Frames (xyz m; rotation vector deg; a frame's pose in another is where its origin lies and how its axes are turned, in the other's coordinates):
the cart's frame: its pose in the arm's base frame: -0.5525 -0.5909 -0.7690 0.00 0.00 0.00
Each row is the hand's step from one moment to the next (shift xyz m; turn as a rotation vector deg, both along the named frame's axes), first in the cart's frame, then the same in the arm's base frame.
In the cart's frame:
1: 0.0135 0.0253 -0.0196 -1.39 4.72 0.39
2: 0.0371 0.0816 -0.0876 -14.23 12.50 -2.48
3: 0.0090 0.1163 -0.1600 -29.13 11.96 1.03
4: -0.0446 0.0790 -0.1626 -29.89 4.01 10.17
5: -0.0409 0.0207 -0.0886 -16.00 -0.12 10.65
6: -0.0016 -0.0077 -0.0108 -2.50 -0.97 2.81
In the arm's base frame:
1: 0.0135 0.0253 -0.0196 -1.39 4.72 0.39
2: 0.0371 0.0816 -0.0876 -14.23 12.50 -2.48
3: 0.0090 0.1163 -0.1600 -29.13 11.96 1.03
4: -0.0446 0.0790 -0.1626 -29.89 4.01 10.17
5: -0.0409 0.0207 -0.0886 -16.00 -0.12 10.65
6: -0.0016 -0.0077 -0.0108 -2.50 -0.97 2.81

